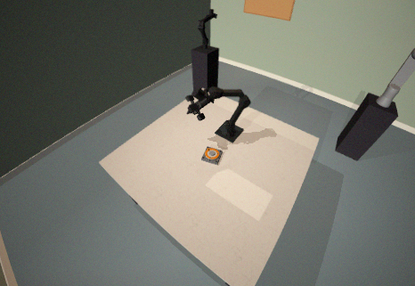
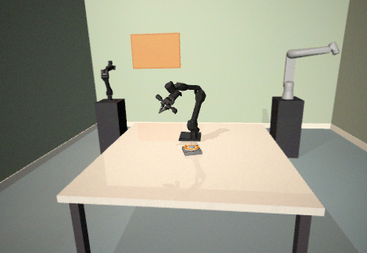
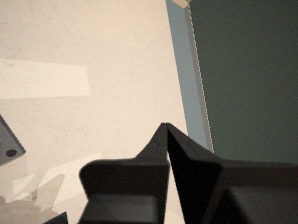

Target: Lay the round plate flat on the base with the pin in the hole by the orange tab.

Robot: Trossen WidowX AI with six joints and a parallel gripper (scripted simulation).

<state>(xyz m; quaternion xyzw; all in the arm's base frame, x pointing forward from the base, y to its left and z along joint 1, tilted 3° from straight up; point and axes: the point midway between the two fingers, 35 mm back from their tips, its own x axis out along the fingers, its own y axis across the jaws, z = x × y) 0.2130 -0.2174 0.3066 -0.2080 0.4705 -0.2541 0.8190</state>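
My gripper tip is now 26 cm above the base, 23 cm to the right of it and 2 cm short of it.
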